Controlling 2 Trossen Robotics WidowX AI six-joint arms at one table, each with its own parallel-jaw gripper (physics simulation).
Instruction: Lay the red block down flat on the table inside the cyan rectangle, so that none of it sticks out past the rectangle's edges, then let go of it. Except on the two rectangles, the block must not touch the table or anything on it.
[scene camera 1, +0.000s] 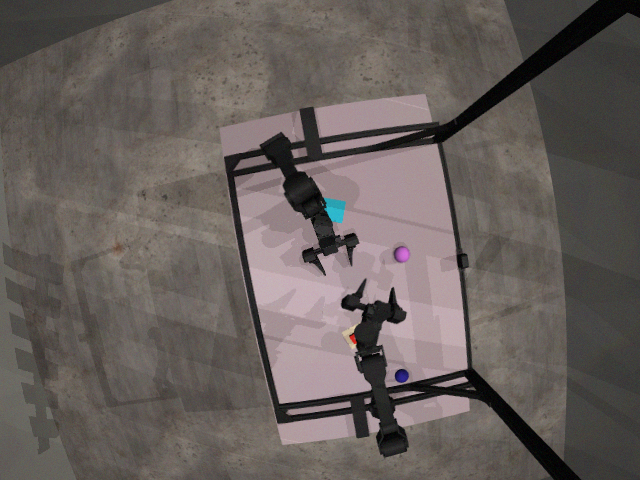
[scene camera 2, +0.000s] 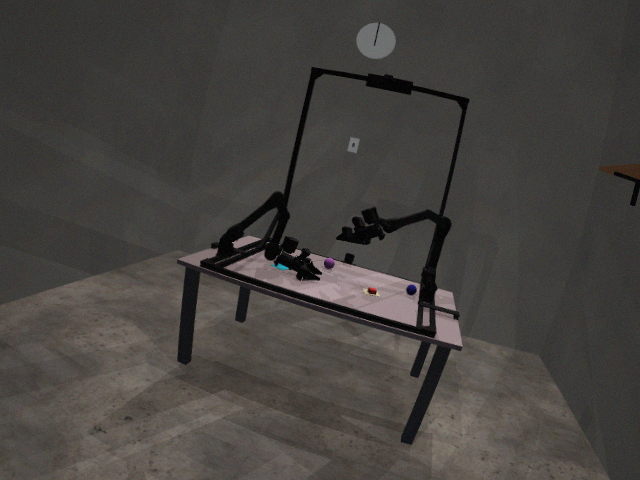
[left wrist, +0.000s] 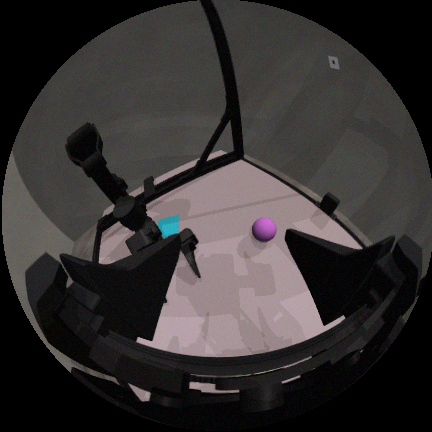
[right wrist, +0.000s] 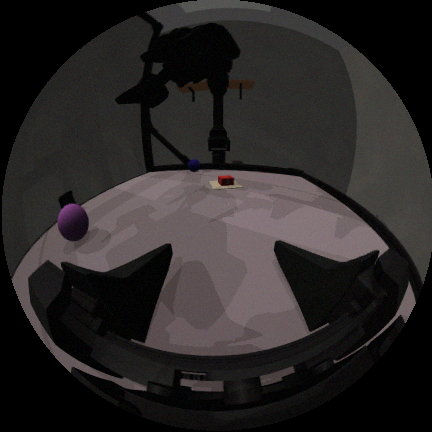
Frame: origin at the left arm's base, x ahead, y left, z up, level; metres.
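Where they show: left gripper, between the fingertips: (scene camera 1: 379, 283) (scene camera 2: 342, 239) (left wrist: 234, 236) (right wrist: 125, 82); right gripper, between the fingertips: (scene camera 1: 338, 270) (scene camera 2: 320, 276) (left wrist: 182, 290) (right wrist: 223, 247); left arm's base, origin of its link: (scene camera 2: 426, 300) (right wrist: 218, 164); right arm's base, origin of its link: (scene camera 1: 277, 149) (scene camera 2: 224, 255).
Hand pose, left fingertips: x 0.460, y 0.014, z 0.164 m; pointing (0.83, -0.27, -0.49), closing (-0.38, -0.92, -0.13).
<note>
Things, the pixels of their top centre, and the offset from my left fingertips. "pt": a spot on its surface instead.
- red block, centre of its top: (right wrist: 225, 176) (scene camera 1: 355, 338) (scene camera 2: 372, 289) 0.214 m back, 0.068 m left, 0.164 m down
- cyan rectangle, a spot on its surface: (left wrist: 169, 226) (scene camera 1: 335, 212) (scene camera 2: 283, 266) pt 0.217 m ahead, 0.114 m left, 0.182 m down
- purple ball, centre of its top: (right wrist: 65, 205) (left wrist: 265, 221) (scene camera 1: 403, 255) (scene camera 2: 330, 258) 0.067 m ahead, 0.099 m right, 0.128 m down
- dark blue ball, centre of its top: (scene camera 1: 403, 378) (right wrist: 193, 158) (scene camera 2: 412, 284) 0.372 m back, 0.094 m right, 0.132 m down
The red block (scene camera 1: 353, 338) (scene camera 2: 372, 290) (right wrist: 225, 180) rests on the cream rectangle (scene camera 1: 347, 334) (right wrist: 214, 185); in scene camera 1 my left arm partly covers both. The block does not show in the left wrist view. The cyan rectangle (scene camera 1: 336, 212) (scene camera 2: 280, 267) (left wrist: 169, 226) is partly hidden by my right arm. My left gripper (scene camera 1: 378, 284) (left wrist: 234, 236) is open and empty, raised high above the table, its fingertips beyond the block towards the other arm. My right gripper (scene camera 1: 338, 269) (scene camera 2: 319, 276) (right wrist: 223, 247) is open and empty, low over the table between the two rectangles.
A purple ball (scene camera 1: 401, 254) (scene camera 2: 329, 263) (left wrist: 264, 229) (right wrist: 73, 222) lies to the right of both grippers in scene camera 1. A dark blue ball (scene camera 1: 401, 375) (scene camera 2: 411, 289) (right wrist: 194, 165) lies near my left arm's base. A black frame (scene camera 1: 249, 289) edges the table.
</note>
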